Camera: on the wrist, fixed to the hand. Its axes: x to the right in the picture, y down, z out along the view.
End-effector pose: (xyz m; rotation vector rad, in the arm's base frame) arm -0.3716 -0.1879 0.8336 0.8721 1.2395 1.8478
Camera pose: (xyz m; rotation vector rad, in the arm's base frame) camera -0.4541 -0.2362 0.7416 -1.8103 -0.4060 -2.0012
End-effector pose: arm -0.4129 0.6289 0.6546 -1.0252 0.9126 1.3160
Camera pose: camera -0.3516 0.5132 0.6335 0.0621 1.7064 2.3899
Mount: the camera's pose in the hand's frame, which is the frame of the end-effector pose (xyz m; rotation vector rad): -0.0124 -0.0574 -0.1189 0.1460 -0.1563 1.4847
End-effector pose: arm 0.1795 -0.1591 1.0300 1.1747 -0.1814 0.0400
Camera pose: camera 0.1889 -0.0711 0.9312 0.9549 -1.1677 1.2756
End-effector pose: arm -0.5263 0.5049 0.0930 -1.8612 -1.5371 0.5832
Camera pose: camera -0.4859 0.4753 0.2158 -2.6043 0.1239 1.3956
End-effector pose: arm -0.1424 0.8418 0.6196 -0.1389 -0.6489 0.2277
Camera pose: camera -0.0697 0.7765 0.5300 -0.4509 -0.5716 1.7225
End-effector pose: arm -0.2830 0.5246 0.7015 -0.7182 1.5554 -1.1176
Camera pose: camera -0.3988 0.5482 0.7617 0.4788 1.3252 -0.0250
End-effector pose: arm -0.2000 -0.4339 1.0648 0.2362 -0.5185 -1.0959
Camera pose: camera -0.1887 -0.4568 0.9347 -0.1344 -0.7085 0.3750
